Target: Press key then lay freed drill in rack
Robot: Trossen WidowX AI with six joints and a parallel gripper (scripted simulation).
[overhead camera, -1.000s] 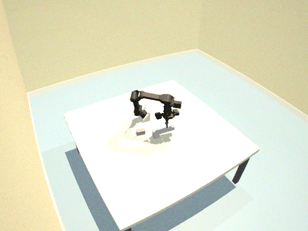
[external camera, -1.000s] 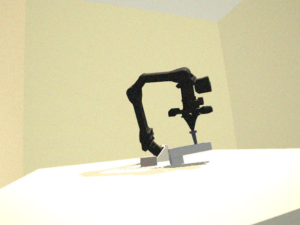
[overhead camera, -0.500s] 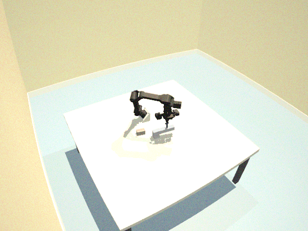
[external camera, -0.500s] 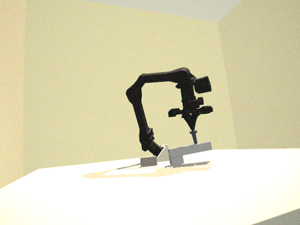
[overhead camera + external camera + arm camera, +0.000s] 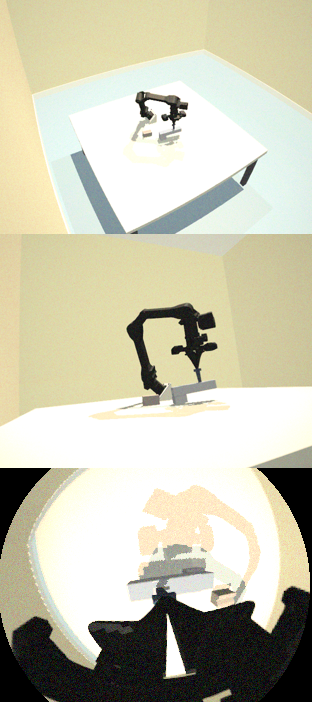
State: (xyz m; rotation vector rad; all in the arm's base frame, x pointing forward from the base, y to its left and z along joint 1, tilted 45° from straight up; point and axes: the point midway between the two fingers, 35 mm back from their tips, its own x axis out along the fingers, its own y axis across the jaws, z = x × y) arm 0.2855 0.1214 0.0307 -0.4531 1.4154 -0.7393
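Right now my gripper tip is 30 mm above the dark blue key. Also, from my gripper tip: tan drill (80 mm below, 50 mm to the right, 10 mm behind); then grey sleeve (90 mm below, 30 mm to the right, 10 mm behind).
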